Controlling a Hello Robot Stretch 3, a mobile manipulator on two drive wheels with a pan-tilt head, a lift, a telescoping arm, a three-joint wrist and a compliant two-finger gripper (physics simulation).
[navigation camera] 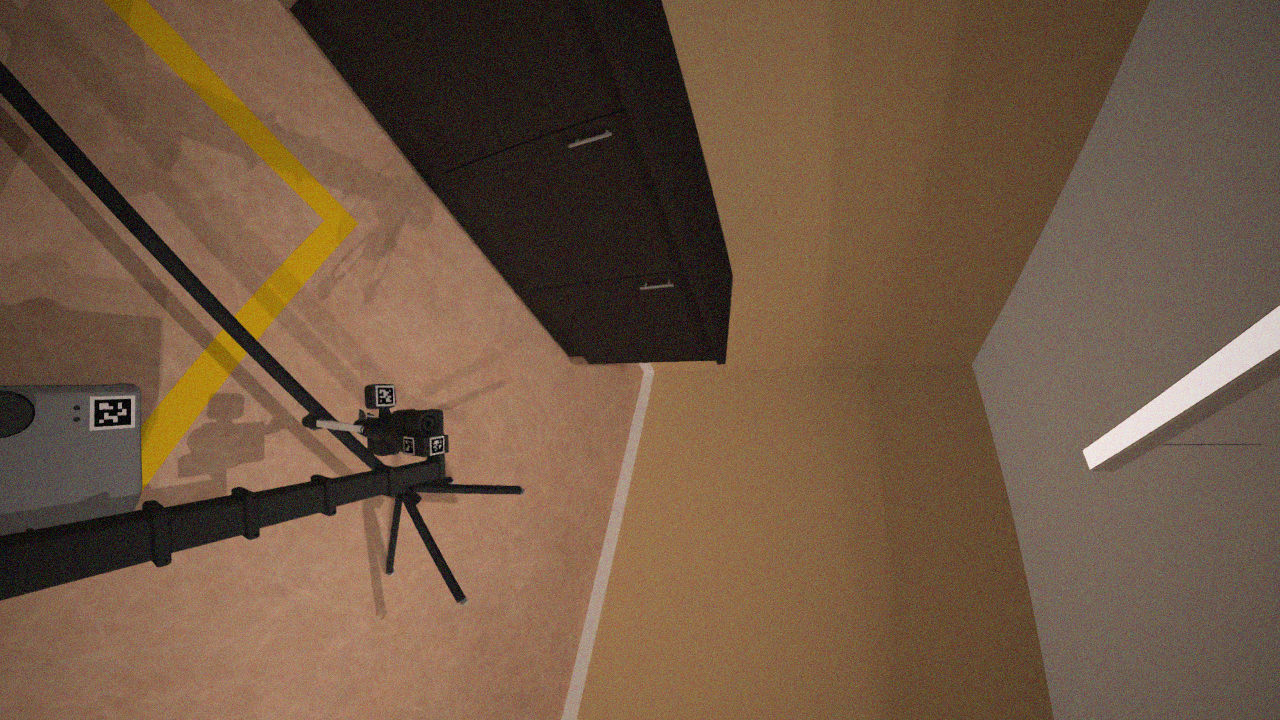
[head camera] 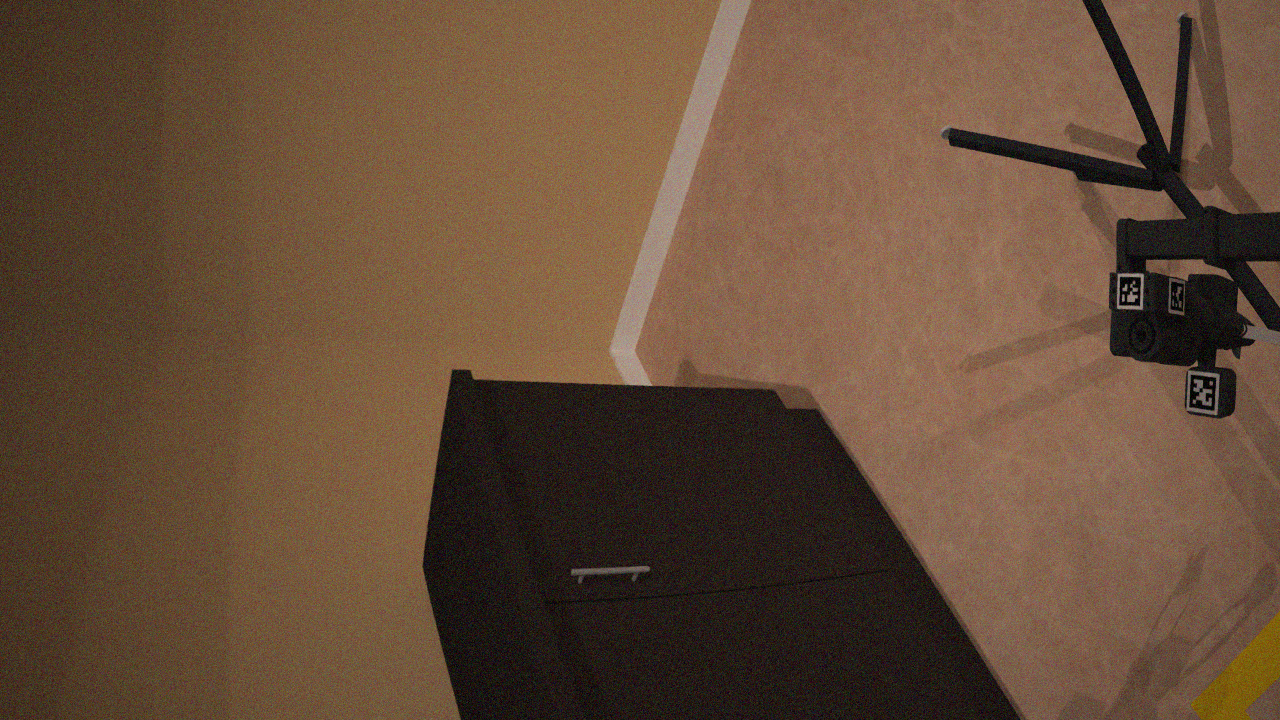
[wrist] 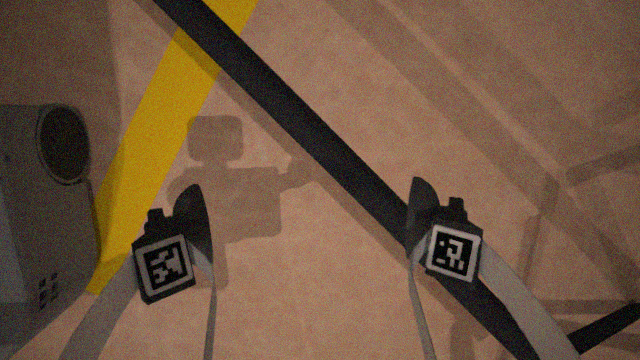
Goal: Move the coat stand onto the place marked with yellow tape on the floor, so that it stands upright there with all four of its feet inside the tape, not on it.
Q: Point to a black coat stand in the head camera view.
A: At 1161, 165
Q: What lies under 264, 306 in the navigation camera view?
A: A yellow tape square.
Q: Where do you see a dark cabinet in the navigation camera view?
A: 565, 146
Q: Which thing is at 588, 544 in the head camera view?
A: A dark cabinet.
